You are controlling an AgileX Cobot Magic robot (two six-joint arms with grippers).
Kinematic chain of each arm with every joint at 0, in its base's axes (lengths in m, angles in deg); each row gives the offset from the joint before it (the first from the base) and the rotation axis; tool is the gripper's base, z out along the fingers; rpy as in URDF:
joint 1: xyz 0 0 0.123 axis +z
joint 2: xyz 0 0 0 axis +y
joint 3: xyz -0.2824 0 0.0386 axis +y
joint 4: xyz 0.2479 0 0.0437 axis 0.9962 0 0.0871
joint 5: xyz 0 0 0 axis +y
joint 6: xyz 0.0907 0 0.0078 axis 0.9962 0 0.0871
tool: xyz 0 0 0 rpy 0 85 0
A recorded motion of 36 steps. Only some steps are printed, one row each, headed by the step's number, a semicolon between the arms.
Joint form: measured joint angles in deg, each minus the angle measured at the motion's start. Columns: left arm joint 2, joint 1, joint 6, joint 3, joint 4, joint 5; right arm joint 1, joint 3, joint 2, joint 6, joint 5, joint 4.
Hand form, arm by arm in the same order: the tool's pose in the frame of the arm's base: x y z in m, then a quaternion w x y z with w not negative. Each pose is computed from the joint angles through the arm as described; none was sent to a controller.
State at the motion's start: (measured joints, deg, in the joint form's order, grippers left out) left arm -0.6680 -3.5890 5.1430 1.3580 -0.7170 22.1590; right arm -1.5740 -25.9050 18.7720 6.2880 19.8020 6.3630
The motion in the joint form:
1: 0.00 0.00 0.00 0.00 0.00 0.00; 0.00 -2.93 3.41 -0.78 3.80 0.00
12: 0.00 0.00 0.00 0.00 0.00 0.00; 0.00 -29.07 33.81 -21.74 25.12 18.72
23: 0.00 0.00 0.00 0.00 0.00 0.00; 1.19 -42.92 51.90 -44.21 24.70 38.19
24: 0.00 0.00 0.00 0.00 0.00 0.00; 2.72 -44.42 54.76 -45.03 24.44 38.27
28: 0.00 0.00 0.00 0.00 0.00 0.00; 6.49 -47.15 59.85 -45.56 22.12 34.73
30: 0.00 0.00 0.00 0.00 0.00 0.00; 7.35 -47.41 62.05 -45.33 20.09 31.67
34: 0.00 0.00 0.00 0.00 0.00 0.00; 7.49 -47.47 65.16 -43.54 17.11 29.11
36: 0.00 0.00 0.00 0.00 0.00 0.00; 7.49 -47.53 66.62 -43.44 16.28 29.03
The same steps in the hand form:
1: 0.0521 -0.0037 0.1710 0.58886 0.05824 0.80613 0.00266; 0.0833 0.0018 0.3187 0.62663 0.07338 0.77261 0.07083
12: 0.0521 -0.0037 0.1710 0.58886 0.05824 0.80613 0.00266; 0.1769 0.0224 0.3752 0.45718 -0.03616 0.87764 0.13937
23: 0.0521 -0.0037 0.1710 0.58886 0.05824 0.80613 0.00266; 0.2597 0.0431 0.3960 0.47605 -0.14166 0.84242 0.20887
24: 0.0521 -0.0037 0.1710 0.58886 0.05824 0.80613 0.00266; 0.2725 0.0501 0.3913 0.46653 -0.15515 0.84430 0.21316
28: 0.0521 -0.0037 0.1710 0.58886 0.05824 0.80613 0.00266; 0.2958 0.0656 0.3803 0.45484 -0.18841 0.84849 0.19415
30: 0.0521 -0.0037 0.1710 0.58886 0.05824 0.80613 0.00266; 0.3070 0.0673 0.3698 0.44917 -0.19625 0.85475 0.17067
34: 0.0521 -0.0037 0.1710 0.58886 0.05824 0.80613 0.00266; 0.3233 0.0655 0.3540 0.44131 -0.18193 0.86546 0.15209
36: 0.0521 -0.0037 0.1710 0.58886 0.05824 0.80613 0.00266; 0.3300 0.0655 0.3466 0.43613 -0.17748 0.86933 0.15022

